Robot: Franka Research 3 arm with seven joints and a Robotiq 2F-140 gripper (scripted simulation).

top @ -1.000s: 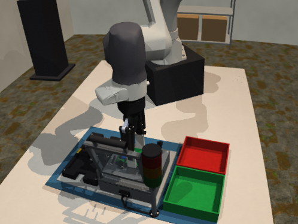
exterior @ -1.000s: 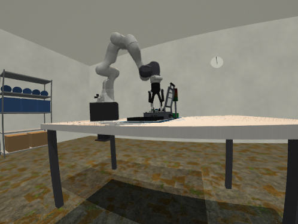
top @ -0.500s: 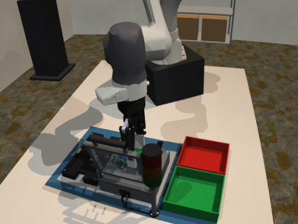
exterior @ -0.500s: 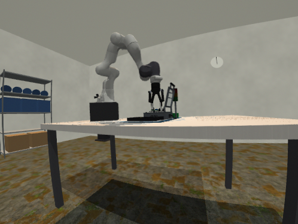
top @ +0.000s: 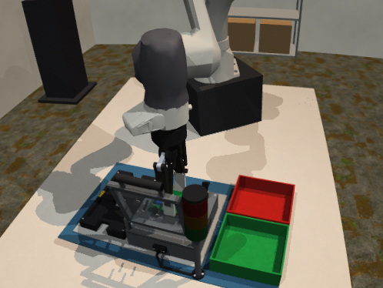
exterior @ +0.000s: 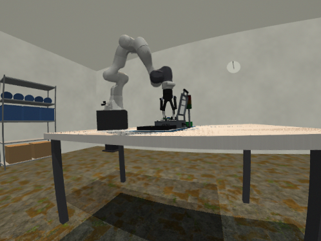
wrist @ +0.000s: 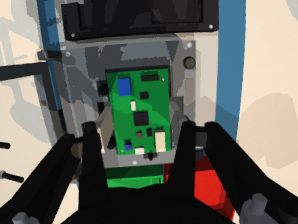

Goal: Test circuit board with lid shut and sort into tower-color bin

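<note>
My hand is 20 mm above the green circuit board. From my hand the other things lie so: green bin: 190 mm to the left, 90 mm below, 70 mm ahead; then tester plate: 30 mm below, 10 mm to the left, 10 mm ahead; then clear lid: 120 mm ahead, 80 mm above, 10 mm to the right.
</note>
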